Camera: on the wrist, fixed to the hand. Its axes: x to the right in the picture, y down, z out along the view.
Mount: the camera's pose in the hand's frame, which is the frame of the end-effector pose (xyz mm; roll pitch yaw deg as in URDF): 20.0 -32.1 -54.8 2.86 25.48 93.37
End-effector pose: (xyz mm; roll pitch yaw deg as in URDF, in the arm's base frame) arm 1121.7 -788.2 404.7 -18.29 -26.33 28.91
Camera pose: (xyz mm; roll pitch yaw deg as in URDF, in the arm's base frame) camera 1176.7 -812.3 376.0 -30.96 40.02 99.14
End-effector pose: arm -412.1 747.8 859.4 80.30 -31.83 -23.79
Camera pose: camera -357.2 776.7 835.2 -47.58 -41.69 105.75
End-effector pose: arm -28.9 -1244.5 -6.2 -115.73 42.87 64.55
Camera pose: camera 24.8 -1214.1 18.8 130.49 24.96 -56.24
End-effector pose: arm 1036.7 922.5 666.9 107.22 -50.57 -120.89
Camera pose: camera 1077.5 870.3 673.2 -82.09 -35.92 48.86
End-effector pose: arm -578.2 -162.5 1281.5 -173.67 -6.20 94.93
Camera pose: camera -605.1 -151.2 1341.3 -171.00 -18.70 -0.41
